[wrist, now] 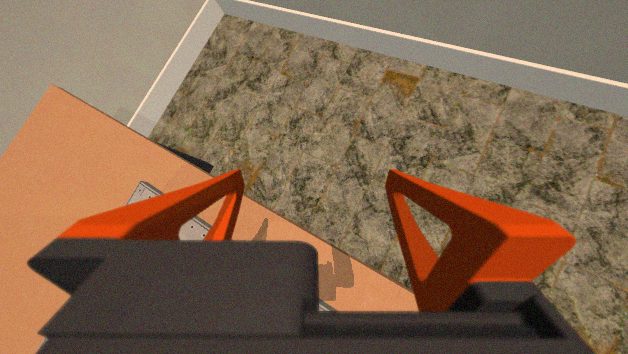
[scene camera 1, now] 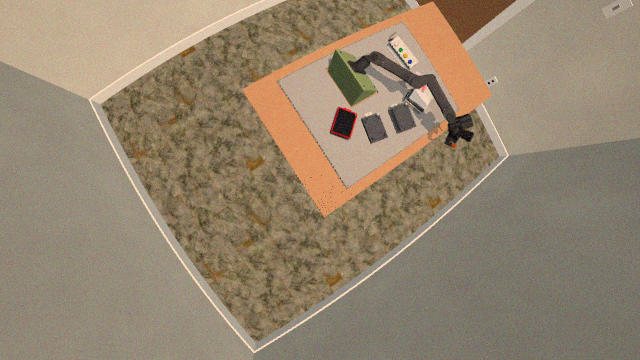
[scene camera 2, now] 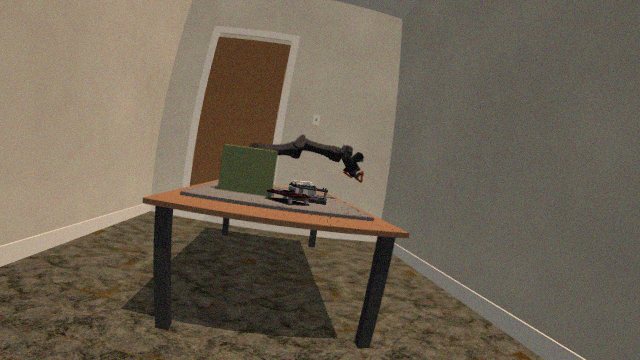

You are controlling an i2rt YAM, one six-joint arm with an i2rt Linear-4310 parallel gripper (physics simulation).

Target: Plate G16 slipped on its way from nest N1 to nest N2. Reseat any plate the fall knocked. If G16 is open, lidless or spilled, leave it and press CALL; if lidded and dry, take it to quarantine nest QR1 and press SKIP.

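Places are measured from the arm's base along level axes (x right, y ahead, z up), in centimetres.
Pixels of known places: gripper, fingertip midpoint: (wrist: 314, 177) (scene camera 1: 455, 140) (scene camera 2: 356, 179); arm's base at its link origin: (scene camera 1: 356, 68) (scene camera 2: 246, 165).
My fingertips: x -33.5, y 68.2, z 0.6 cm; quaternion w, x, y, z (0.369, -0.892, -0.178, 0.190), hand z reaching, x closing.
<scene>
For each thing: its top centre in the pictures, then the offset to it from my fingertips. "pt": a spot on its surface instead. Level surfaces: height alone.
- white block-like thing at its top centre: (scene camera 1: 421, 97) dx +1.9, dy -34.2, dz -5.3 cm
- red-rimmed black nest at its top centre: (scene camera 2: 288, 191) (scene camera 1: 344, 122) dx +54.6, dy -46.0, dz -9.2 cm
- white button box at a spot on its surface: (scene camera 1: 402, 50) pt dx -7.5, dy -67.6, dz -6.6 cm
- grey perforated board at its surface level: dz -13.7 cm
- orange table at its surface level: dz -15.1 cm
My gripper (scene camera 1: 452, 145) (scene camera 2: 354, 176) (wrist: 314, 177) is open and empty, raised high beyond the table's long edge. A white block-like thing (scene camera 1: 420, 99) with a pinkish patch sits at a dark-edged nest beneath the arm; whether it is G16, lidded or dry cannot be told. Two dark grey nests or plates (scene camera 1: 401, 118) (scene camera 1: 374, 128) lie beside it. A red-rimmed black nest (scene camera 1: 344, 123) lies past them. The white button box (scene camera 1: 403, 52) has green, yellow and blue buttons. Labels are too small to read. In the wrist view, the gripper body hides much of the table.
A tall green box or panel (scene camera 1: 351, 80) (scene camera 2: 247, 170) stands by the arm's base. A grey perforated board (scene camera 1: 320, 105) (scene camera 2: 345, 213) lies on the orange table (scene camera 1: 295, 145) (scene camera 2: 387, 230) (wrist: 60, 150). The arm (scene camera 1: 395, 67) (scene camera 2: 320, 146) stretches over the board.
</scene>
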